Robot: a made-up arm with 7 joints.
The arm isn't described. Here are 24 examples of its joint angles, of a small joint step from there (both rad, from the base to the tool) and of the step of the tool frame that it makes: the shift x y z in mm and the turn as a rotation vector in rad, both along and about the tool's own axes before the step.
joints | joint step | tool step
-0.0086 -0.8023 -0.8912 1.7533 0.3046 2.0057 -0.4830 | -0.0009 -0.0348 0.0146 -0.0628 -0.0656 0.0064 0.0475 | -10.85 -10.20 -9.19 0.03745 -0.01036 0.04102
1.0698 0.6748 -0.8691 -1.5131 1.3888 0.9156 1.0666 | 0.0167 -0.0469 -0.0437 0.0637 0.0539 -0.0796 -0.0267 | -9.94 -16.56 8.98 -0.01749 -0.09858 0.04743
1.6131 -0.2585 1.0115 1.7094 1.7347 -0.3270 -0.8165 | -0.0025 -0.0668 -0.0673 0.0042 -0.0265 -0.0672 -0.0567 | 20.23 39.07 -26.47 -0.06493 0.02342 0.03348
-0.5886 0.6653 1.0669 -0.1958 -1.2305 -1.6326 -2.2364 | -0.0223 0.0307 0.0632 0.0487 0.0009 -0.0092 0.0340 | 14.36 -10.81 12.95 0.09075 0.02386 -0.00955
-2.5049 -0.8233 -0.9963 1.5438 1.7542 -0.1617 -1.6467 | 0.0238 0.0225 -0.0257 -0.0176 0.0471 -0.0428 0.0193 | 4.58 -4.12 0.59 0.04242 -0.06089 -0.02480
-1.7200 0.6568 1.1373 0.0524 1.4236 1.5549 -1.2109 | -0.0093 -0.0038 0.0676 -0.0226 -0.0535 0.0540 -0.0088 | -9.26 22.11 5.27 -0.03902 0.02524 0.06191
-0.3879 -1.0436 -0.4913 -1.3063 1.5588 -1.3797 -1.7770 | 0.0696 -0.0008 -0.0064 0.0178 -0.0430 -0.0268 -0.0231 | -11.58 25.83 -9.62 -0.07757 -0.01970 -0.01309
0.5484 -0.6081 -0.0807 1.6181 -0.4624 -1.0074 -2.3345 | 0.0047 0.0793 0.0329 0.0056 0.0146 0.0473 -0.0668 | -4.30 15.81 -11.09 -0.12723 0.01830 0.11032
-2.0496 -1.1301 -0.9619 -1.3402 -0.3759 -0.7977 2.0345 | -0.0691 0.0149 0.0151 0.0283 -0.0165 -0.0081 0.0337 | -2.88 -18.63 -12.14 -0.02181 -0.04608 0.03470
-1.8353 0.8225 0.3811 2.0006 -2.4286 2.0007 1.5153 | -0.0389 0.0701 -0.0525 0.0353 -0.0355 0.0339 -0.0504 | 58.47 -3.52 15.83 0.00500 0.16077 -0.06620
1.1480 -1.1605 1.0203 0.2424 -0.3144 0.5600 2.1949 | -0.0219 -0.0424 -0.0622 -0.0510 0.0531 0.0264 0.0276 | -2.02 -0.18 -48.92 -0.09227 -0.03443 -0.02306
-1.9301 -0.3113 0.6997 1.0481 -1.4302 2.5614 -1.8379 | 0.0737 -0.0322 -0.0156 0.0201 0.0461 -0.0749 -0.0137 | 23.48 15.34 -14.21 -0.02553 0.08522 -0.03915
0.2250 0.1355 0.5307 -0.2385 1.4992 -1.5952 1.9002 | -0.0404 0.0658 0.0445 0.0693 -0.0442 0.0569 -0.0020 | 30.27 12.13 -8.76 -0.05553 0.10202 0.01642
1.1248 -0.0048 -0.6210 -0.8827 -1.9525 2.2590 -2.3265 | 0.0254 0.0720 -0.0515 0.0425 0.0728 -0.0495 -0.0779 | -22.40 40.11 -10.74 -0.09139 0.07551 0.08138
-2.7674 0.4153 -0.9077 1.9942 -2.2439 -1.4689 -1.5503 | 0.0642 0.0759 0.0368 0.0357 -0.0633 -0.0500 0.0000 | 11.68 0.09 -5.00 -0.06382 -0.04409 -0.12789
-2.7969 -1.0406 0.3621 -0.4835 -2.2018 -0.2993 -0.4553 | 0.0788 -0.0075 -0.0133 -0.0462 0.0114 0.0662 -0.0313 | -13.00 -7.49 -10.45 0.01732 0.04316 0.07625
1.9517 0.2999 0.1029 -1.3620 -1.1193 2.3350 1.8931 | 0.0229 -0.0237 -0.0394 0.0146 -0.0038 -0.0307 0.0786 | -4.70 -14.99 23.51 0.09600 -0.00595 -0.01976
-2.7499 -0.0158 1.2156 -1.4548 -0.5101 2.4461 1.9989 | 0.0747 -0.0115 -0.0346 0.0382 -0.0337 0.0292 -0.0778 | 14.95 8.17 -11.15 -0.02397 0.04749 -0.00337
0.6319 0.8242 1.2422 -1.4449 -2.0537 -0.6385 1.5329 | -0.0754 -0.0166 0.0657 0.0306 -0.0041 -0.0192 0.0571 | -26.88 -9.07 -0.17 0.02755 -0.04222 0.05608
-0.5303 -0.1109 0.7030 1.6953 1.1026 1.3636 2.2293 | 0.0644 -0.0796 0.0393 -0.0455 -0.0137 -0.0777 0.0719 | 6.58 -28.81 55.87 0.09655 0.13950 0.00905
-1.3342 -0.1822 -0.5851 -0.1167 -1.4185 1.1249 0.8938 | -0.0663 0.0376 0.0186 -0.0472 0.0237 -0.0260 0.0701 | -12.65 6.61 -10.54 0.02814 -0.06729 -0.02118
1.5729 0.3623 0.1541 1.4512 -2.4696 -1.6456 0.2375 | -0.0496 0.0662 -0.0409 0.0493 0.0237 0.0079 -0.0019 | 9.74 9.04 1.40 -0.10061 0.01010 -0.07265
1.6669 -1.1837 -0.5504 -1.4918 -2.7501 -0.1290 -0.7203 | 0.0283 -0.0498 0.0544 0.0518 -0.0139 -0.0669 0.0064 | 18.58 12.59 -2.26 0.09348 -0.03694 -0.07570
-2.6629 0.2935 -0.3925 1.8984 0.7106 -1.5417 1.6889 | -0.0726 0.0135 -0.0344 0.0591 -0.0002 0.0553 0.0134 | -0.70 0.84 2.86 -0.00905 0.12659 0.03250
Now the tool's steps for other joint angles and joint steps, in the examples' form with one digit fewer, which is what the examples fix.
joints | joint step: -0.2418 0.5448 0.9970 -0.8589 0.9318 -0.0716 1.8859 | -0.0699 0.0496 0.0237 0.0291 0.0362 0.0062 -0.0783
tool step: 8.5 4.5 -16.5 -0.0949 0.0240 0.0654
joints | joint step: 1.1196 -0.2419 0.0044 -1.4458 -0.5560 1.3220 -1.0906 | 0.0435 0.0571 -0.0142 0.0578 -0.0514 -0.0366 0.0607
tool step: 8.0 6.7 -16.3 0.0649 -0.1285 -0.0820
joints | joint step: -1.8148 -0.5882 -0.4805 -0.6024 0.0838 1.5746 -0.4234 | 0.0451 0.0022 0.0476 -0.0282 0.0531 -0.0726 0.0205
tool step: 34.1 35.8 -80.9 -0.1342 -0.0443 -0.0610
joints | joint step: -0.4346 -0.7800 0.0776 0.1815 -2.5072 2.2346 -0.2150 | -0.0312 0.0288 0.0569 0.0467 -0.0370 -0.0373 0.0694
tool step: -18.1 -10.3 21.9 0.0917 -0.0424 -0.0019
